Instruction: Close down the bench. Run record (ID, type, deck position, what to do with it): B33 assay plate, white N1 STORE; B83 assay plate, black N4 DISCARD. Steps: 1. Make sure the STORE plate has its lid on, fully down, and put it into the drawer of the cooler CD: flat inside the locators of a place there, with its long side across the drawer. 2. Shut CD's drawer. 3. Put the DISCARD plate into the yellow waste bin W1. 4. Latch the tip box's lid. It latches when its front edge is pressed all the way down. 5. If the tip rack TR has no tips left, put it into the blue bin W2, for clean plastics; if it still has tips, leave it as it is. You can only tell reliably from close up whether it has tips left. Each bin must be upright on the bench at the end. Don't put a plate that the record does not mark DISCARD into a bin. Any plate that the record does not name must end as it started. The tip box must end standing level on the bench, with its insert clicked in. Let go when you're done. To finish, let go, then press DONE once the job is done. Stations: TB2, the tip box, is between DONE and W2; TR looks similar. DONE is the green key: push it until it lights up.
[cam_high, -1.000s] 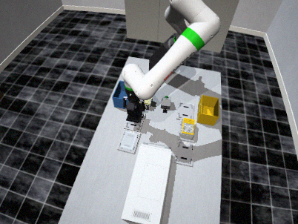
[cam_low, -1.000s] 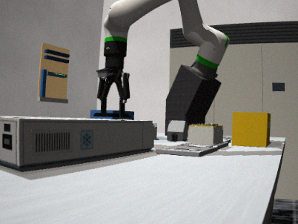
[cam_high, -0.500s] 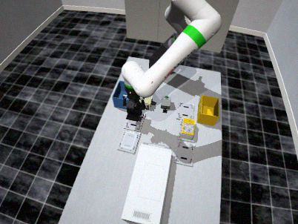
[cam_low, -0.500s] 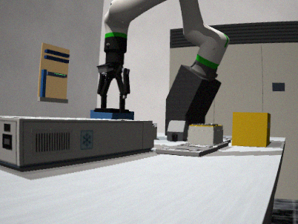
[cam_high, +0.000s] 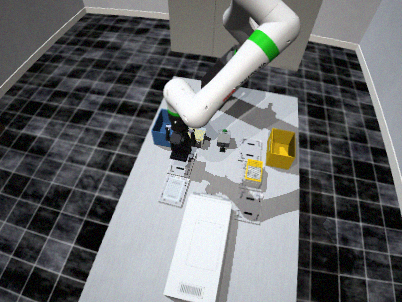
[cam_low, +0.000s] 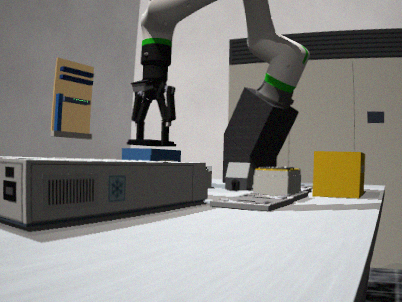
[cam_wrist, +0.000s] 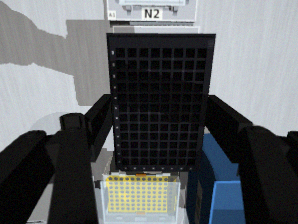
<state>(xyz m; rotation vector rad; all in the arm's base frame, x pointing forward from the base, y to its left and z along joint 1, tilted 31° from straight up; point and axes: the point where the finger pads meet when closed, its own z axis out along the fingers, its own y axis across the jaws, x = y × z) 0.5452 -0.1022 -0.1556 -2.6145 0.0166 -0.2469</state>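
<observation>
Now: the yellow bin W1 210 mm behind my hand, 510 mm to the left of it and 110 mm below it. From my hand the other things lie so: clear tip box lid (180 mm behind, 20 mm to the left, 100 mm below); then black assay plate (20 mm below); then yellow insert (180 mm behind, 20 mm to the left, 100 mm below).
</observation>
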